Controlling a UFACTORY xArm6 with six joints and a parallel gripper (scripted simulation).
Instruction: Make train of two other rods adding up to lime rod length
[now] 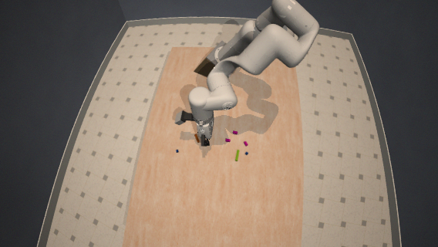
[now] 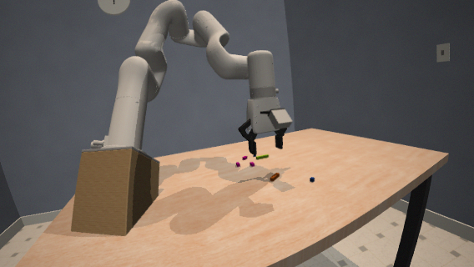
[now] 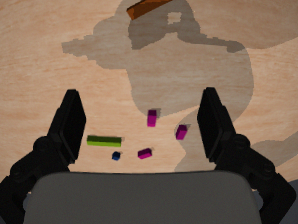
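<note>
The lime rod is 50 mm ahead of my hand, 130 mm to the left of it and 70 mm below it. Also, from my hand: orange rod: 10 mm behind, 50 mm to the right, 70 mm below.
</note>
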